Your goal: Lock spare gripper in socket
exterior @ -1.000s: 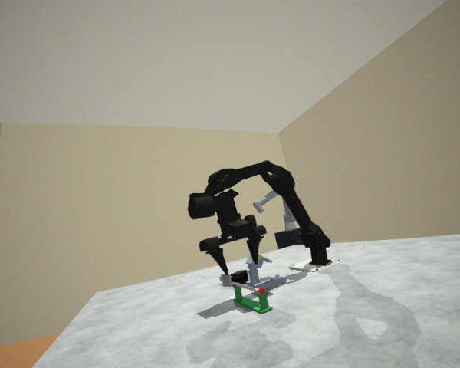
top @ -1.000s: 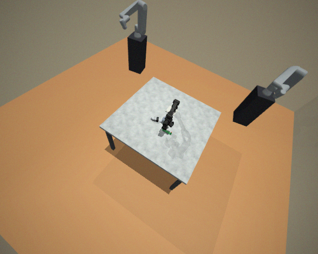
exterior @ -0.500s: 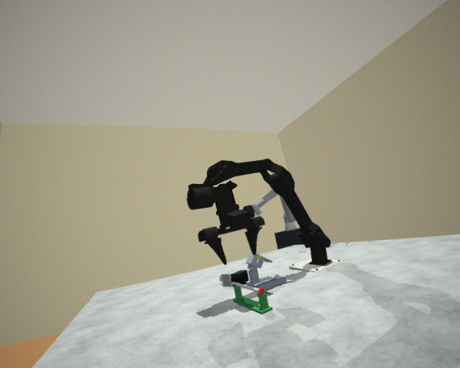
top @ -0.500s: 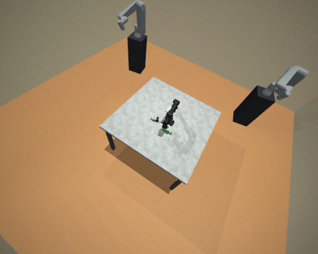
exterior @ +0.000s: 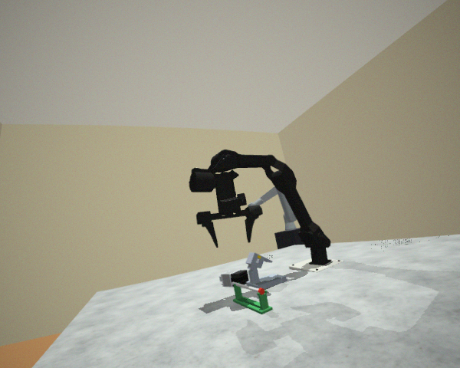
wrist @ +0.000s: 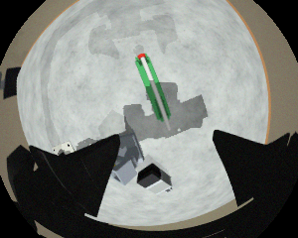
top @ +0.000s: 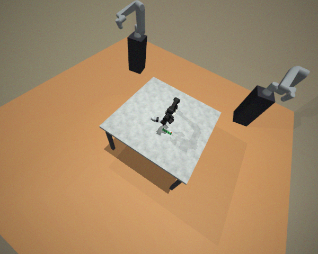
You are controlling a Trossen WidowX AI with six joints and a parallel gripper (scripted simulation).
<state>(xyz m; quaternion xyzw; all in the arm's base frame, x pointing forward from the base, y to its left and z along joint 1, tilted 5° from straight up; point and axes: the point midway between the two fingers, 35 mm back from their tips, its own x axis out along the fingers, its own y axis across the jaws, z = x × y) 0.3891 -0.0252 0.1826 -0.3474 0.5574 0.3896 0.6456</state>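
The spare gripper is 18 cm to the right of my gripper tip, 13 cm below it and 10 cm behind it. The rest, counted from my gripper tip: mount socket 13 cm behind, 10 cm below, 5 cm to the right; then green cradle 13 cm below, 5 cm to the left, 1 cm ahead.
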